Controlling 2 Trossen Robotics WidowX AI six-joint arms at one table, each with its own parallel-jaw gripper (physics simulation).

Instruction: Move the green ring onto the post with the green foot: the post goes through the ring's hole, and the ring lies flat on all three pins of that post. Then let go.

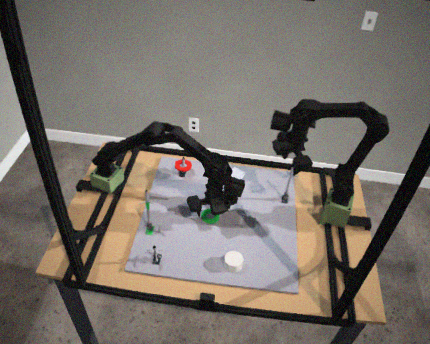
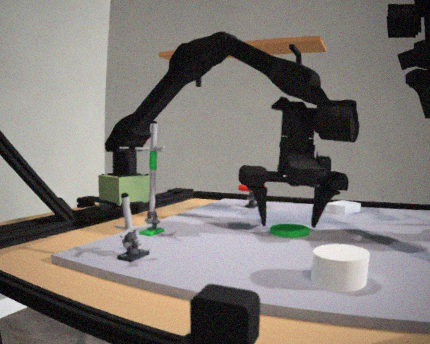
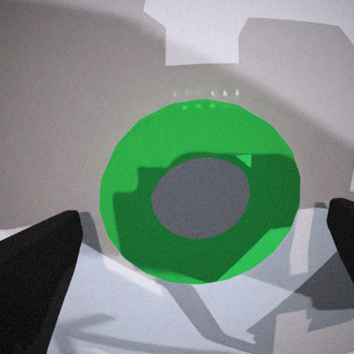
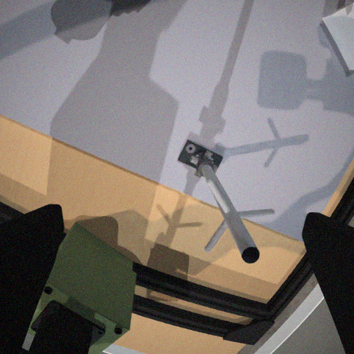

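Pixels of known places: left gripper, fingertip midpoint: (image 1: 209, 214) (image 2: 288, 226); right gripper, fingertip midpoint: (image 1: 289, 167); left arm's base at its link origin: (image 1: 106, 171) (image 2: 124, 175); right arm's base at its link origin: (image 1: 340, 199).
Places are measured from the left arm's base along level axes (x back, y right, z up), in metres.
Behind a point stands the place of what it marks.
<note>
The green ring (image 1: 210, 221) {x -0.471, y -0.002, z -0.067 m} (image 2: 290, 233) {x -0.476, y -0.001, z -0.068 m} (image 3: 200, 127) lies flat on the grey mat (image 1: 200, 255) {x -0.502, y 0.155, z -0.075 m} (image 2: 210, 260) {x -0.455, y 0.174, z -0.075 m}, near its middle. My left gripper (image 2: 289, 225) {x -0.455, y -0.032, z -0.064 m} (image 3: 208, 218) is open and points down over the ring, with one finger on each side and its tips slightly above the mat. The post with the green foot (image 1: 150, 231) {x -0.290, y 0.143, z -0.068 m} (image 2: 152, 232) {x -0.296, y 0.144, z -0.070 m} stands upright at the left of the mat; it is tall and grey, with a green band, and its pins near the top are bare. My right gripper (image 4: 186, 222) is open and high above the right part of the table.
A red ring (image 1: 177, 167) {x -0.237, y -0.177, z -0.024 m} (image 2: 244, 188) {x -0.251, y -0.170, z -0.026 m} sits on a post at the back. A short dark-footed post (image 1: 156, 258) {x -0.383, y 0.261, z -0.034 m} (image 2: 132, 242) {x -0.378, y 0.244, z -0.052 m} stands front left. A white cylinder (image 1: 233, 262) {x -0.626, y 0.155, z -0.040 m} (image 2: 340, 268) {x -0.633, y 0.169, z -0.048 m} stands in front, a white block (image 2: 345, 207) {x -0.480, y -0.248, z -0.058 m} at the back, another grey post (image 1: 286, 193) {x -0.699, y -0.252, z -0.036 m} (image 4: 227, 205) at the right.
</note>
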